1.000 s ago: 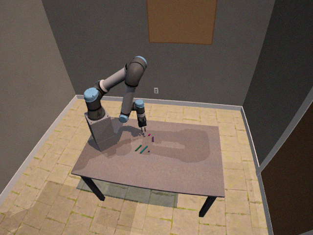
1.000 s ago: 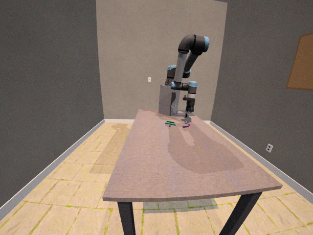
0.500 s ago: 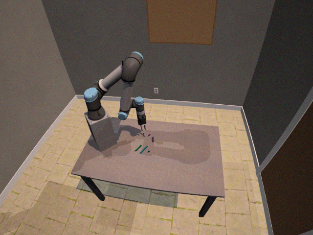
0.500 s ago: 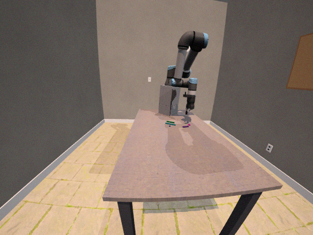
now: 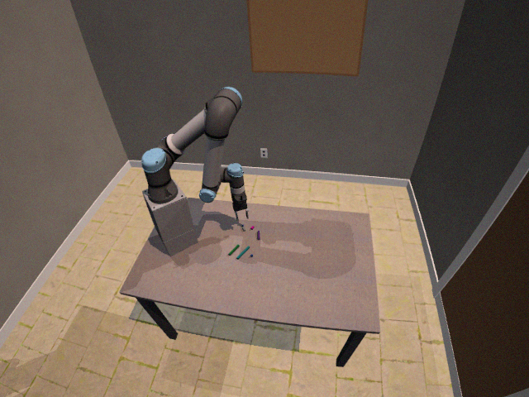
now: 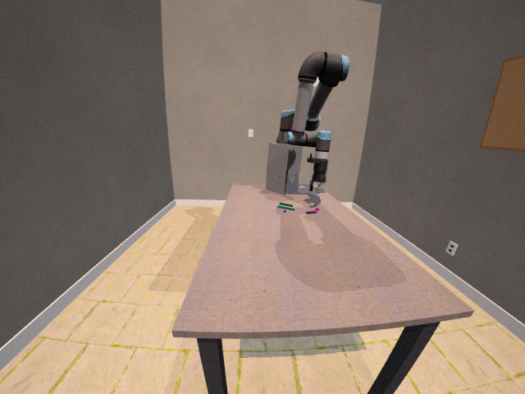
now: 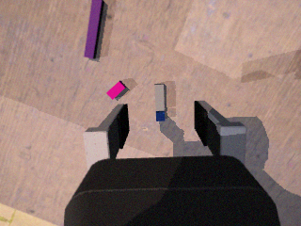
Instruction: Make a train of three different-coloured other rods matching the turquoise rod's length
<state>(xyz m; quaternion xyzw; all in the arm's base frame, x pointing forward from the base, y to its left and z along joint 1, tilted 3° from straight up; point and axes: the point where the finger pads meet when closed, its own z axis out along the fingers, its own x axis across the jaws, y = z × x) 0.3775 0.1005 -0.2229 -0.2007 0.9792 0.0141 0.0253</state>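
The purple rod lies 90 mm ahead of my hand, 40 mm to the right of it and 100 mm below it. Round my hand: magenta rod: 50 mm ahead, 10 mm to the left, 100 mm below; green rod: 30 mm behind, 160 mm to the right, 100 mm below; grey rod: 100 mm below.
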